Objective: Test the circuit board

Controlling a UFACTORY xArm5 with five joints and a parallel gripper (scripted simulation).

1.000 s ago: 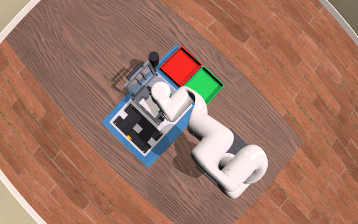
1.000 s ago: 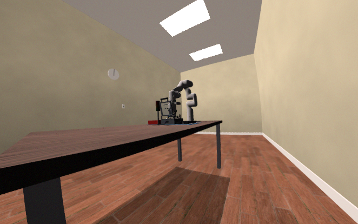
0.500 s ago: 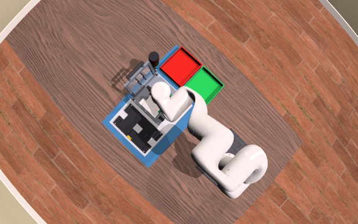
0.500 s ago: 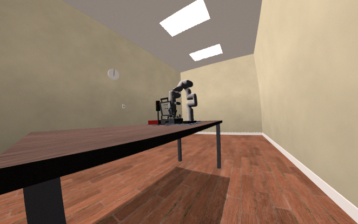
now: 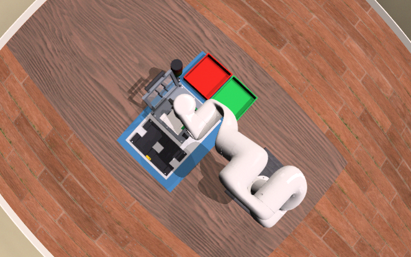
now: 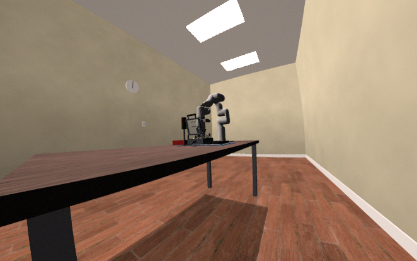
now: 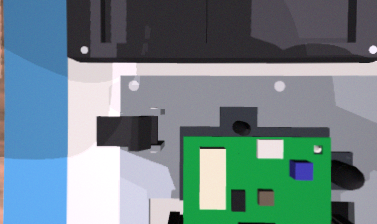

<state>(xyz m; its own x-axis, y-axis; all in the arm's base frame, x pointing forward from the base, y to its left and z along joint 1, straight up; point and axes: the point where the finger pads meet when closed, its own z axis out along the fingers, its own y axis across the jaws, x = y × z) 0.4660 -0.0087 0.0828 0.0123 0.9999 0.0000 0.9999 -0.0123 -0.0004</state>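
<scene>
Now: the green circuit board right at my hand. The rest, counted from my hand: green bin: 20 cm to the right, 11 cm behind, 7 cm below; tester lid: 13 cm ahead, 10 cm above; red bin: 20 cm to the right, 7 cm below, 4 cm ahead.
</scene>
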